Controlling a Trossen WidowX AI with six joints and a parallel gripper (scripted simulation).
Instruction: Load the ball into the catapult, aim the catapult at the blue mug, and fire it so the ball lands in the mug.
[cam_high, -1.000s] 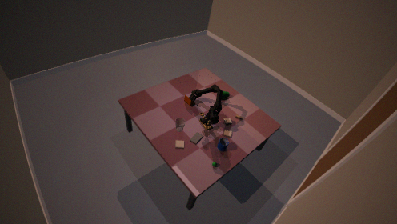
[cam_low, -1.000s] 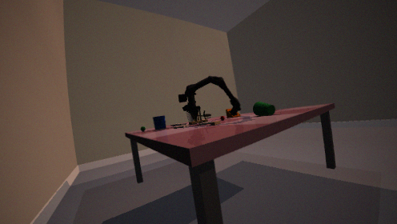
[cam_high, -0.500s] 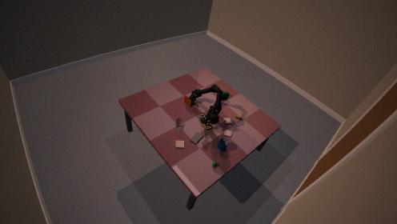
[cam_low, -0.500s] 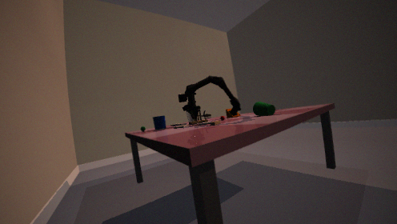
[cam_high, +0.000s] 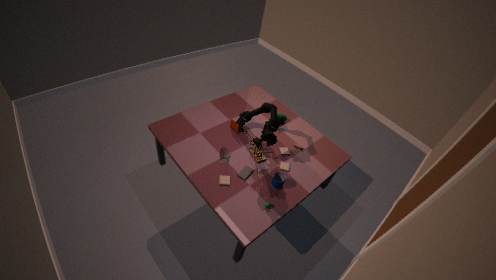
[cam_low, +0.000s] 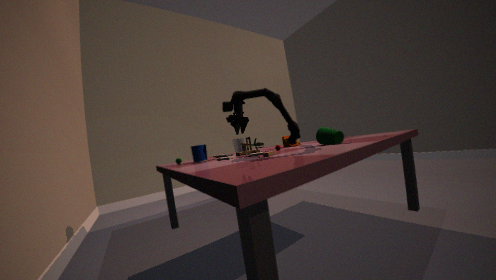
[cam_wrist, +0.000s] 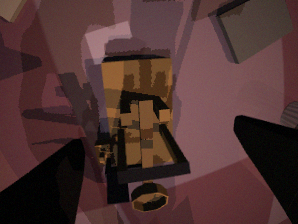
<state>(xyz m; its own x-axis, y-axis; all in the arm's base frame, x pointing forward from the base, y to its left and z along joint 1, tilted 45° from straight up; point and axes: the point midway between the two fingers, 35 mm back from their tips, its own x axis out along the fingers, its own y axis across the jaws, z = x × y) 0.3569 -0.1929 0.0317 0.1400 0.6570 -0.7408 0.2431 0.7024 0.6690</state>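
The red ball lies 21 cm to the left of my gripper tip, 12 cm below it and 11 cm behind it. Also, from my gripper tip: dark plate: 19 cm to the right, 13 cm below, 3 cm ahead; then blue mug: 26 cm ahead, 11 cm below, 9 cm to the right; then catapult: 8 cm below, 7 cm behind, 4 cm to the left.
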